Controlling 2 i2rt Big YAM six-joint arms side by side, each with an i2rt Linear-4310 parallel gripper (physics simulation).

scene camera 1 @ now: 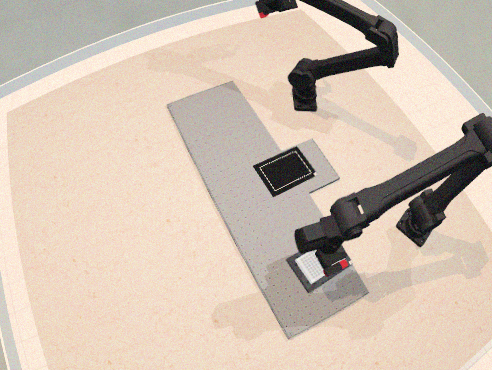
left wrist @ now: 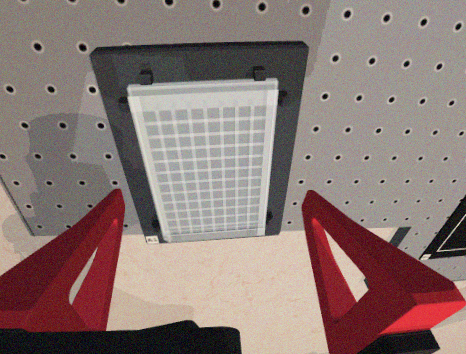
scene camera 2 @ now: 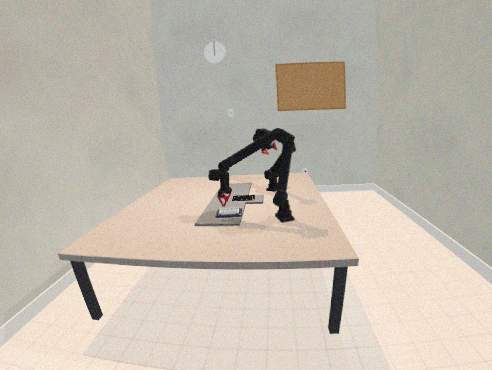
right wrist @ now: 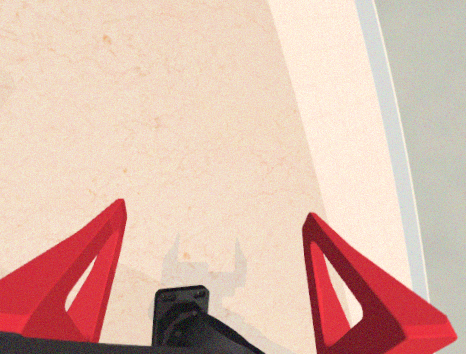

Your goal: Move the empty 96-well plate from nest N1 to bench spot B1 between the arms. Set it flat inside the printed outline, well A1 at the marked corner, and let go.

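Places are measured from the left arm's base along level axes (x right, y back, z down), in metres.
Pixels of known places: left gripper, fingertip midpoint: (scene camera 1: 317, 258) (left wrist: 217, 197) (scene camera 2: 225, 204); right gripper, fingertip midpoint: (scene camera 1: 280, 9) (scene camera 2: 272, 152) (right wrist: 218, 214); left arm's base, origin of the base link: (scene camera 1: 413, 228) (scene camera 2: 284, 217); right arm's base, origin of the base link: (scene camera 1: 304, 99) (scene camera 2: 273, 189) (right wrist: 178, 323).
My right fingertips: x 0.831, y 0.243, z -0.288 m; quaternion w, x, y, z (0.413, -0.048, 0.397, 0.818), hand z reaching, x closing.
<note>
Ahead of a thing's pixels: the offset from my right fingertips to its top centre. "*": to the spot under its first point. Level surfaces: height alone.
The clear-white 96-well plate {dx -0.651, dy -0.554, dz +0.249 m} (scene camera 1: 308, 266) (scene camera 2: 229, 211) (left wrist: 207, 160) sits flat in the dark nest N1 {dx -0.651, dy -0.554, dz +0.254 m} (scene camera 1: 302, 276) (left wrist: 200, 60). The nest's A1 label {* dx -0.725, dy -0.496, dz +0.263 m} (left wrist: 151, 240) is at its lower left corner in the left wrist view. My left gripper (scene camera 1: 335, 268) (scene camera 2: 224, 200) (left wrist: 217, 197) is open and empty above the plate, its fingertips apart to either side of it. Bench spot B1 {* dx -0.379, dy -0.386, dz +0.274 m} (scene camera 1: 287, 170) (scene camera 2: 243, 198) (left wrist: 442, 240) is a black pad with a white outline and a small white corner mark {dx -0.453, dy -0.332, dz +0.273 m} (scene camera 1: 314, 174). My right gripper (scene camera 2: 269, 148) (right wrist: 218, 214) is open and empty, far from the plate.
A grey perforated board {dz +0.275 m} (scene camera 1: 210, 145) bears the nest and the pad, with a side tab {* dx -0.462, dy -0.287, dz +0.275 m} (scene camera 1: 325, 167) beside B1. Small dark posts (left wrist: 146, 77) (left wrist: 259, 73) stand on the nest around the plate. The left arm (scene camera 1: 405, 177) reaches over the board's edge; the right arm's base (scene camera 1: 305, 100) stands beyond B1.
</note>
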